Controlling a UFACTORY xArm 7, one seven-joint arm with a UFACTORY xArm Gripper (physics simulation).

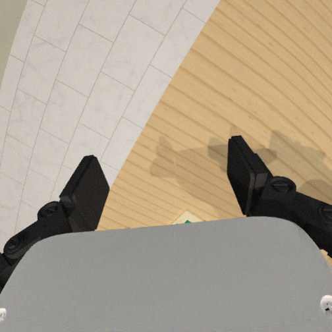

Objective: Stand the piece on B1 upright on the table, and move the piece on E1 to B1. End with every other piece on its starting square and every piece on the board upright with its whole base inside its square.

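Note:
My gripper [163,163] is open, with empty space between its two black fingers, above the wooden table. A corner of the chessboard [188,215], cream with a bit of a green square, shows just above the grey gripper body. The rest of the board is hidden behind that body. The pieces on B1 and E1 do not show, nor do the other pieces, so I cannot tell how they stand.
The light wooden table [260,75] runs from the middle to the right, with shadows of the arm on it. Its curved edge runs along the left, with pale floor tiles [95,60] beyond. A small pale patch shows at the right edge, too little to identify.

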